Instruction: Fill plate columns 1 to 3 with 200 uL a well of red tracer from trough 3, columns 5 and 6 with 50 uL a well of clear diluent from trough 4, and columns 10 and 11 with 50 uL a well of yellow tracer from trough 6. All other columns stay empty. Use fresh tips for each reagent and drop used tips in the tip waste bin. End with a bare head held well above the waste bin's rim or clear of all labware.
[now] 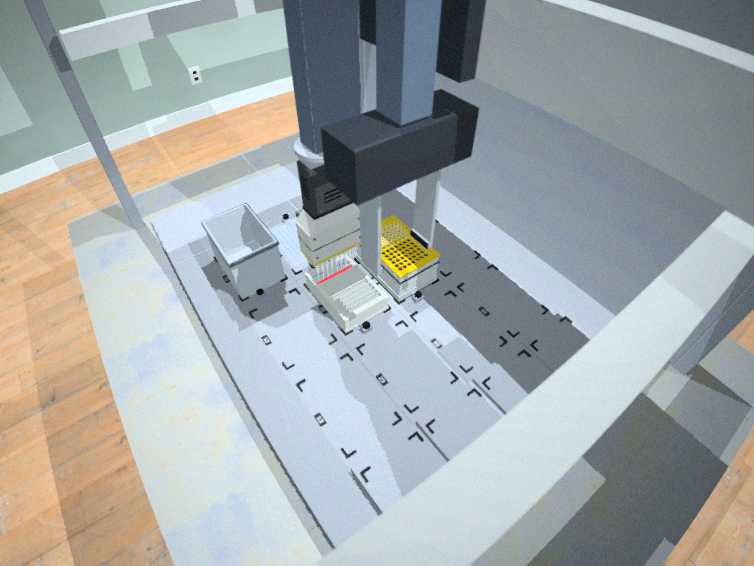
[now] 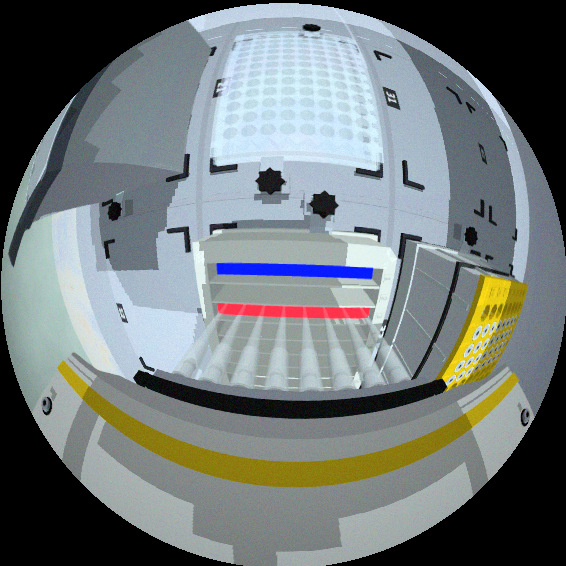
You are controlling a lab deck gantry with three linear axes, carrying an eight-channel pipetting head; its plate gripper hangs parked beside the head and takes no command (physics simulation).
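Observation:
The pipetting head (image 1: 330, 234) (image 2: 295, 448) is low over the trough reservoir (image 1: 325, 299) (image 2: 285, 244). It carries a row of clear tips (image 1: 331, 266) (image 2: 278, 353). Their lower ends meet the red trough (image 1: 334, 274) (image 2: 293, 310); their depth in it cannot be told. The yellow trough is not visible behind the tips. The well plate (image 1: 286, 239) (image 2: 287, 95) lies beyond the reservoir; its wells look pale, without red or yellow. The yellow tip rack (image 1: 409, 254) (image 2: 464, 343) has tips in some holes. My gripper (image 1: 398, 260) hangs beside the head, its fingers apart and empty.
The grey tip waste bin (image 1: 258, 271) (image 2: 57, 153) stands left of the plate and reservoir, its rim well above them. A blue trough (image 2: 295, 270) lies nearer the plate than the red one. Black knobs (image 2: 270, 181) (image 2: 323, 204) stand between plate and reservoir.

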